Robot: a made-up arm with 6 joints.
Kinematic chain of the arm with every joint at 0, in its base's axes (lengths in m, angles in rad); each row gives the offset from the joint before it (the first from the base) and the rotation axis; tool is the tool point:
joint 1: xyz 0 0 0.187 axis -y
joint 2: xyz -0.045 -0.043 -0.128 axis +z
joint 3: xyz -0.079 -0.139 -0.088 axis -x
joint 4: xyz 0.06 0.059 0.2 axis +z
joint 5: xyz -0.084 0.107 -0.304 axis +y
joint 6: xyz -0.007 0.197 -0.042 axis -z
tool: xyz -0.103 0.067 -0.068
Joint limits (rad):
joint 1: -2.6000..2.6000
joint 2: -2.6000..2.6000
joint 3: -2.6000..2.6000
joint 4: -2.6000..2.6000
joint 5: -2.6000..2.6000
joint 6: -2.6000..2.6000
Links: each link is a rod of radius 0.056 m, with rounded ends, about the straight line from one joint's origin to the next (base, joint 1, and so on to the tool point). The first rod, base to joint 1, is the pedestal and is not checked.
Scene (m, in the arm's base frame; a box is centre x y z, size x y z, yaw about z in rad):
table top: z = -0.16
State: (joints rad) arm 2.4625 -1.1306 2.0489 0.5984 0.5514 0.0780
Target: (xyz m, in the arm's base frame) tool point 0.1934 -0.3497 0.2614
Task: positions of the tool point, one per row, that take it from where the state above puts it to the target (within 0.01 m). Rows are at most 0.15 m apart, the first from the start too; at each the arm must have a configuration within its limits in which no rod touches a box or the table.
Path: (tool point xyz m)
1: 0.7255 0.1245 0.1901
2: 0.7544 0.0481 0.2658
3: 0.7507 -0.0448 0.3337
4: 0.7115 -0.1445 0.3851
5: 0.6386 -0.2393 0.4128
6: 0.5383 -0.3165 0.4125
7: 0.4216 -0.3648 0.3839
8: 0.3019 -0.3766 0.3311
9: 0.1934 -0.3497 0.2614

